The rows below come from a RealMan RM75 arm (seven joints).
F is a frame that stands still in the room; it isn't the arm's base.
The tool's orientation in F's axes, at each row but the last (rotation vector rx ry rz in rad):
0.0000 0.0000 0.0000
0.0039 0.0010 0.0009
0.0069 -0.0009 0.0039
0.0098 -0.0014 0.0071
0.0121 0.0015 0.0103
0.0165 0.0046 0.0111
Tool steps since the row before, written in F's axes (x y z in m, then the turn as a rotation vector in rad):
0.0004 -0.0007 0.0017 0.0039 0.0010 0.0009
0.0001 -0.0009 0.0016 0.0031 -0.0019 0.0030
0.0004 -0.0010 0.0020 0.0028 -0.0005 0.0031
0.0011 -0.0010 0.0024 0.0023 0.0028 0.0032
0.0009 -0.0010 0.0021 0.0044 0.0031 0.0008
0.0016 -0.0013 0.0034 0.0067 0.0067 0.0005
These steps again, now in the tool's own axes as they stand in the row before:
0.0004 -0.0007 0.0017 0.0039 0.0010 0.0009
0.0001 -0.0009 0.0016 0.0031 -0.0019 0.0030
0.0004 -0.0010 0.0020 0.0028 -0.0005 0.0031
0.0011 -0.0010 0.0024 0.0023 0.0028 0.0032
0.0009 -0.0010 0.0021 0.0044 0.0031 0.0008
0.0016 -0.0013 0.0034 0.0068 0.0066 0.0004

